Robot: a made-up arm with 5 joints. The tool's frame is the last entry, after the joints. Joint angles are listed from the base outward. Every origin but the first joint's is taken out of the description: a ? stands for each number. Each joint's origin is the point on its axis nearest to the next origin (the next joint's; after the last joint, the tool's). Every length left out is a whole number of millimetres.
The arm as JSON. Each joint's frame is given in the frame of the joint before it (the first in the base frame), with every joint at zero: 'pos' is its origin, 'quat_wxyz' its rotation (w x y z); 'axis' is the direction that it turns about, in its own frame. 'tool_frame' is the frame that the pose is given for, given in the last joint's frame.
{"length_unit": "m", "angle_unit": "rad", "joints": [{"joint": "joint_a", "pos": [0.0, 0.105, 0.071], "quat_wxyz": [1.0, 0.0, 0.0, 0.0], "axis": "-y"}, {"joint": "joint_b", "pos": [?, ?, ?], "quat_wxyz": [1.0, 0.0, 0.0, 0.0], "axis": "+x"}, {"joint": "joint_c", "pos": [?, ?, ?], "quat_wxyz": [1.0, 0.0, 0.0, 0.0], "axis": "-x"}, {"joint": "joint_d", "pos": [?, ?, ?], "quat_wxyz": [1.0, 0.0, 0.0, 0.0], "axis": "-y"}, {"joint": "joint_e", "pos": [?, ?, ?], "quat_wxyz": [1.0, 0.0, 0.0, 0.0], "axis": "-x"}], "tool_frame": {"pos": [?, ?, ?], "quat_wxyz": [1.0, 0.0, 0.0, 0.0]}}
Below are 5 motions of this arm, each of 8 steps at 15 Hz.
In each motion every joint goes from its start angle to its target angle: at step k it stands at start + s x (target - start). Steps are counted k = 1, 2, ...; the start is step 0. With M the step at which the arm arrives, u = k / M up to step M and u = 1 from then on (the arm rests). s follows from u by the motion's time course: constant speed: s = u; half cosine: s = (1 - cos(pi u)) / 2; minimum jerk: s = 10 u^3 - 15 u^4 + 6 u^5.
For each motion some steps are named. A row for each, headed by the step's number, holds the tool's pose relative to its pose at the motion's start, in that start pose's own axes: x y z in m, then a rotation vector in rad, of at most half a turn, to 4 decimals.
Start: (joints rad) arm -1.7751 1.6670 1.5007 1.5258 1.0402
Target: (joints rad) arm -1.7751 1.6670 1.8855 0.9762 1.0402
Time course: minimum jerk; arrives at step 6
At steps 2, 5, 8:
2: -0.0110 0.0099 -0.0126 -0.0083 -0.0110 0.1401
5: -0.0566 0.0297 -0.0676 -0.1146 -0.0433 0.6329
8: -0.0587 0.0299 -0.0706 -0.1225 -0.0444 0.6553

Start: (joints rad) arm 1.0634 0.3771 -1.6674 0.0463 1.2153
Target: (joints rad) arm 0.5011 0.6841 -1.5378 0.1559 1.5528
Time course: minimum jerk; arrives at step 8
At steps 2, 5, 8:
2: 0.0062 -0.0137 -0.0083 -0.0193 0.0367 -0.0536
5: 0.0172 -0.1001 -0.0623 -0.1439 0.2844 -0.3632
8: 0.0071 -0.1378 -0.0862 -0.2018 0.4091 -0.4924

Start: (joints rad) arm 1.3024 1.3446 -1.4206 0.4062 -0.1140
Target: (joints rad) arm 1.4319 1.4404 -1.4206 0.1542 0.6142
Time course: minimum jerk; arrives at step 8
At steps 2, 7, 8:
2: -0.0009 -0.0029 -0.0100 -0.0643 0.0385 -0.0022
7: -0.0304 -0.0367 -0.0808 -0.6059 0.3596 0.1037
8: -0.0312 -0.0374 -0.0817 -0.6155 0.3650 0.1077

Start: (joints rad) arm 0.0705 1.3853 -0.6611 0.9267 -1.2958
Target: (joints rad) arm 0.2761 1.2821 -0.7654 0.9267 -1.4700
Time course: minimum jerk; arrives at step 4
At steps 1, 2, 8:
1: 0.0001 0.0011 -0.0007 0.0332 0.0134 -0.0064
2: 0.0005 0.0048 -0.0028 0.1605 0.0638 -0.0334
8: 0.0011 0.0086 -0.0049 0.3207 0.1250 -0.0725

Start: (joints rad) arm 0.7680 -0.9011 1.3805 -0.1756 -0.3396
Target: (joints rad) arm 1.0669 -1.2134 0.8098 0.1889 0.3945
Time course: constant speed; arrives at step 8
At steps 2, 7, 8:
2: -0.0064 -0.0096 0.0029 -0.1119 -0.0549 -0.0370
7: -0.0166 -0.0416 0.0205 -0.4100 -0.1736 -0.2109
8: -0.0184 -0.0495 0.0257 -0.4729 -0.1902 -0.2593

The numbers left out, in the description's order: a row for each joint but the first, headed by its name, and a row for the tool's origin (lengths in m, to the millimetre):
joint_b: 0.072 0.0 -0.058
joint_c: 0.0 -0.089 0.053
joint_d: 0.0 0.055 -0.191
joint_e: 0.131 0.0 0.046
tool: 0.0 0.084 -0.048

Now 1 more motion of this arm.
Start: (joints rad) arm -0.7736 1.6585 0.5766 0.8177 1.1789
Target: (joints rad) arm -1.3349 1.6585 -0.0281 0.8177 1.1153
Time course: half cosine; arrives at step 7
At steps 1, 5, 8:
1: -0.0042 -0.0027 0.0004 0.0056 0.0407 -0.0031
5: -0.0437 -0.0477 0.0119 0.0537 0.6459 -0.1653
8: -0.0473 -0.0601 0.0140 0.0540 0.7840 -0.2377

